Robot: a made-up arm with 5 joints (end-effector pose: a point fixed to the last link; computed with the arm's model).
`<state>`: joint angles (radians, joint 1 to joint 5).
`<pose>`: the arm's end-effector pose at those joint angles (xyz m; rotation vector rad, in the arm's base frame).
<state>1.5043 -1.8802 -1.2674 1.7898 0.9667</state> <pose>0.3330 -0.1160 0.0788 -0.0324 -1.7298 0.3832</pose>
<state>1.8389 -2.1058 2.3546 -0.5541 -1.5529</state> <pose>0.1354 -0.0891 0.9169 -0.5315 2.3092 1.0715</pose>
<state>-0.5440 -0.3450 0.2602 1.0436 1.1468</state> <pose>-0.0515 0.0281 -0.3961 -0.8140 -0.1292 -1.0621</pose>
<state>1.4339 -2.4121 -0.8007 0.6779 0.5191</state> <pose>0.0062 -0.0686 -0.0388 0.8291 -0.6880 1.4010</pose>
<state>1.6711 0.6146 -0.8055 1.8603 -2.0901</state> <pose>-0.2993 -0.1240 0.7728 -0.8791 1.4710 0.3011</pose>
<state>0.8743 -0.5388 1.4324 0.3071 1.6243</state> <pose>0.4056 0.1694 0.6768 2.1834 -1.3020 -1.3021</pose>
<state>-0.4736 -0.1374 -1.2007 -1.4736 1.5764</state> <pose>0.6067 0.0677 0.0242 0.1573 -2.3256 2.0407</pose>
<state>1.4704 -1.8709 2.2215 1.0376 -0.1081</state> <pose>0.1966 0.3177 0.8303 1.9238 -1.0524 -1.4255</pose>
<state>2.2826 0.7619 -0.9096 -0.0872 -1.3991</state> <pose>-0.2151 -0.4529 -0.0291 -0.7757 -1.0588 0.4274</pose>
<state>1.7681 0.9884 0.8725 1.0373 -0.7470</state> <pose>-0.1892 -0.5141 0.1333 -1.9012 -1.1747 -1.5887</pose>
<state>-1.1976 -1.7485 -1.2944 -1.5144 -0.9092</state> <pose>0.0571 -0.2847 0.2801 -2.3666 -0.3234 1.4702</pose>
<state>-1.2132 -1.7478 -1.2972 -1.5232 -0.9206</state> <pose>0.0623 -0.2828 0.2800 -2.3497 -0.3076 1.4996</pose>
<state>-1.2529 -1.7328 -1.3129 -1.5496 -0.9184</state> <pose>0.0799 -0.2917 0.2723 -2.2869 -0.3226 1.5664</pose>
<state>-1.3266 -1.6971 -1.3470 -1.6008 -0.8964</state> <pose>0.1140 -0.3144 0.2494 -2.1526 -0.3776 1.6799</pose>
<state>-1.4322 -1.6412 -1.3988 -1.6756 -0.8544</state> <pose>0.1606 -0.3463 0.2027 -1.9355 -0.4610 1.8229</pose>
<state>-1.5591 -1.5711 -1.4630 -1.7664 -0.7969</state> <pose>0.2064 -0.3781 0.1273 -1.6452 -0.5477 1.9624</pose>
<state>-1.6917 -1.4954 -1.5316 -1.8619 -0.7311</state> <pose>0.2349 -0.4012 0.0294 -1.3155 -0.6143 2.0675</pose>
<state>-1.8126 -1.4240 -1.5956 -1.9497 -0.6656</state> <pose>0.2371 -0.4122 -0.0720 -0.9976 -0.6511 2.1247</pose>
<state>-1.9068 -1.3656 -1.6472 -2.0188 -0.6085</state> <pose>0.2197 -0.4140 -0.1557 -0.7401 -0.6644 2.1415</pose>
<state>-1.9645 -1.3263 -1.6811 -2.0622 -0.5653</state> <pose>0.1990 -0.4125 -0.2097 -0.5743 -0.6683 2.1352</pose>
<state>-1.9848 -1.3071 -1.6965 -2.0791 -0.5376</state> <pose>0.1879 -0.4122 -0.2338 -0.5044 -0.6744 2.1212</pose>
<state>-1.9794 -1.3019 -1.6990 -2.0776 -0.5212</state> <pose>0.1873 -0.4137 -0.2380 -0.5006 -0.6859 2.1064</pose>
